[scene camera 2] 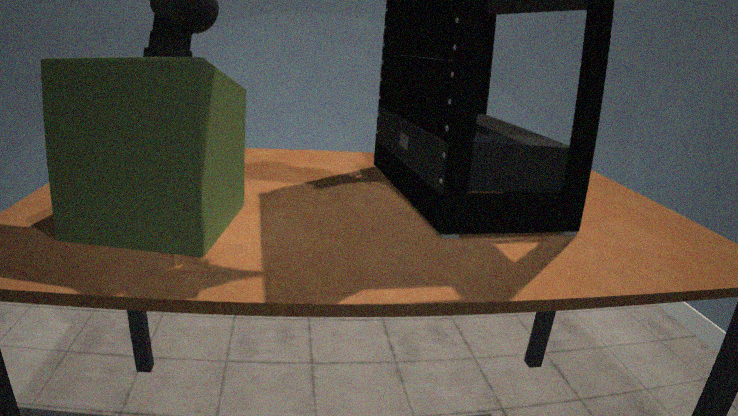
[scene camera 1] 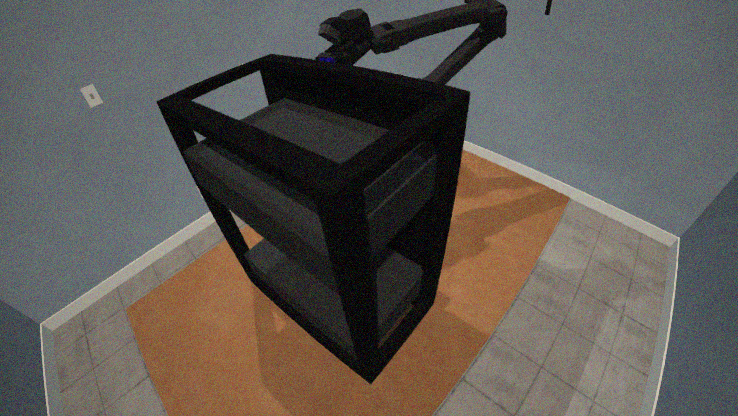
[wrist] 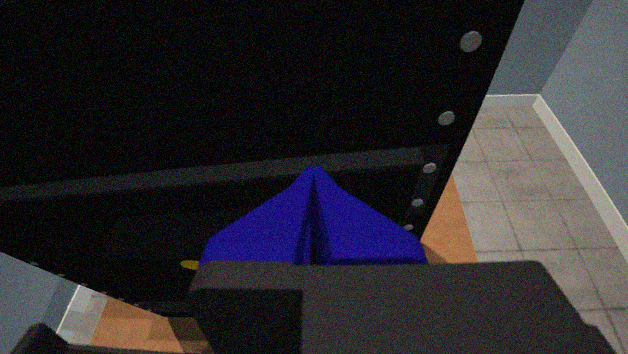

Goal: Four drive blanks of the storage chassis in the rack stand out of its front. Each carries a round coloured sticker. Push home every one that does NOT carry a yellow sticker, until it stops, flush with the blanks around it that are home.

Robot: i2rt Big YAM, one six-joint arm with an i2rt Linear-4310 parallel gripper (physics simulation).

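Places are measured from the arm's base along level axes (x ahead, y left, z up), in metres.
Pixels of known places: gripper, fingertip midpoint: [wrist: 313, 177]; arm's base, origin of the base link: [scene camera 2: 165, 79].
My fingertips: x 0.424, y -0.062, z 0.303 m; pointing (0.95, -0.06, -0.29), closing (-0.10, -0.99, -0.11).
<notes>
Ahead of a thing's pixels: the offset from my fingertips to its top centre. Level surfaces: height alone.
The black rack [scene camera 1: 351, 217] [scene camera 2: 516, 214] [wrist: 475, 90] holds the dark storage chassis [scene camera 1: 320, 129] [wrist: 225, 175], whose light upper edge crosses the wrist view. Below that edge the chassis front is very dark. One yellow sticker {dx -0.006, dy +0.092, dz -0.061 m} [wrist: 189, 265] shows there, partly cut off by my gripper. The other stickers do not show, and I cannot tell how far any blank stands out. My gripper [scene camera 1: 326, 60] [wrist: 313, 177] is shut and empty, with its blue fingertips in front of the rack, over the chassis's upper edge in the wrist view; whether they touch it I cannot tell. My gripper does not show in scene camera 2.
The rack stands on the orange-brown table {dz -0.544 m} [scene camera 1: 206, 310] [scene camera 2: 646, 248]. Another dark unit [scene camera 1: 299, 279] [scene camera 2: 521, 160] sits low in the rack. A green block [scene camera 2: 129, 155] stands on the table in front of the rack, with the arm's base [scene camera 2: 170, 36] above it. Screws {dx +0.031, dy -0.077, dz +0.001 m} [wrist: 446, 118] line the rack's front post.
</notes>
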